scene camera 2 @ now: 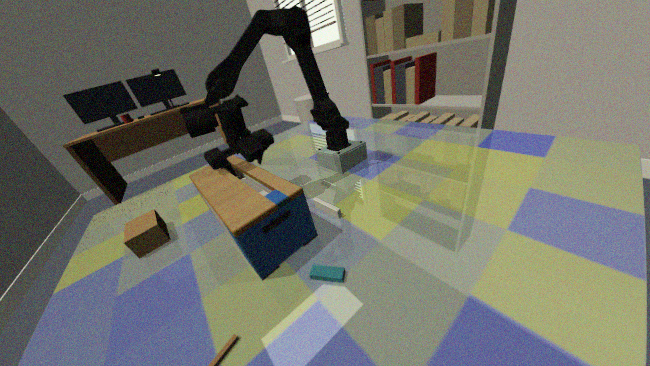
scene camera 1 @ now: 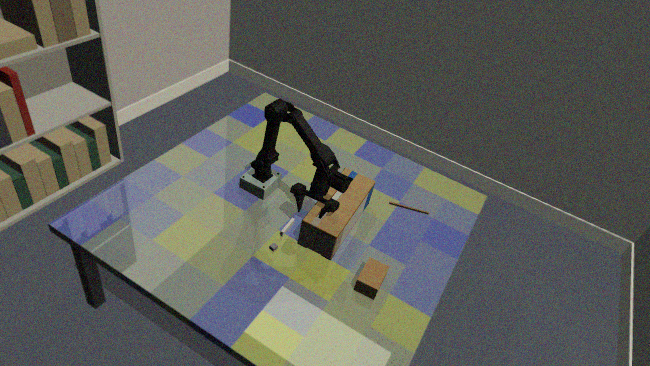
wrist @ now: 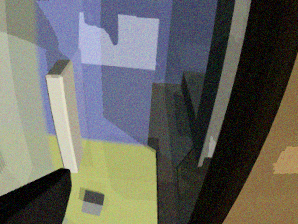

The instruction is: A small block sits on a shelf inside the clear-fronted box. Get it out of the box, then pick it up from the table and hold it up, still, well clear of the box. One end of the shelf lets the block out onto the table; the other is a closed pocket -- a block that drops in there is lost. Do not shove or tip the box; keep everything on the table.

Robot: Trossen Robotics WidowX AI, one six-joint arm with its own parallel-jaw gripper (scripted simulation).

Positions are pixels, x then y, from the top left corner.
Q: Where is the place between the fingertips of the gripper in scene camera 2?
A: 247,169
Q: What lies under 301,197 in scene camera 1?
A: The gripper.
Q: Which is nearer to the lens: the long box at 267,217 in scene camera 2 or the brown carton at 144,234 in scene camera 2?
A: The long box.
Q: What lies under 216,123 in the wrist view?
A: A long box.
